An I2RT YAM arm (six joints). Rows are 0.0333 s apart.
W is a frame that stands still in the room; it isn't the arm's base.
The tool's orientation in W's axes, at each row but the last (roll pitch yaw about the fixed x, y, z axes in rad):
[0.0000, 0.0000, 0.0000]
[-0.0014, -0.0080, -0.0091]
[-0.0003, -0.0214, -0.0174]
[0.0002, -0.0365, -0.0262]
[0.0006, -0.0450, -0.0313]
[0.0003, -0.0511, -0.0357]
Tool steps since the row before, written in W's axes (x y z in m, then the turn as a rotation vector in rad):
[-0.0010, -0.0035, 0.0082, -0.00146, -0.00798, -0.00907]
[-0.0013, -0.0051, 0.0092, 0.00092, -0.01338, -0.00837]
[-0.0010, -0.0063, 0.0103, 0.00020, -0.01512, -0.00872]
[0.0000, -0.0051, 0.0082, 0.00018, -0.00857, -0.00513]
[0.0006, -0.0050, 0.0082, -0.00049, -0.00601, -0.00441]
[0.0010, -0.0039, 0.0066, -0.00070, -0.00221, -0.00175]
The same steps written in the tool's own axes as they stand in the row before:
[-0.0010, -0.0035, 0.0082, -0.00146, -0.00798, -0.00907]
[-0.0012, -0.0051, 0.0092, 0.00097, -0.01336, -0.00840]
[-0.0007, -0.0063, 0.0103, 0.00028, -0.01511, -0.00873]
[0.0004, -0.0051, 0.0082, 0.00022, -0.00856, -0.00514]
[0.0011, -0.0050, 0.0082, -0.00050, -0.00603, -0.00439]
[0.0015, -0.0039, 0.0065, -0.00071, -0.00223, -0.00172]

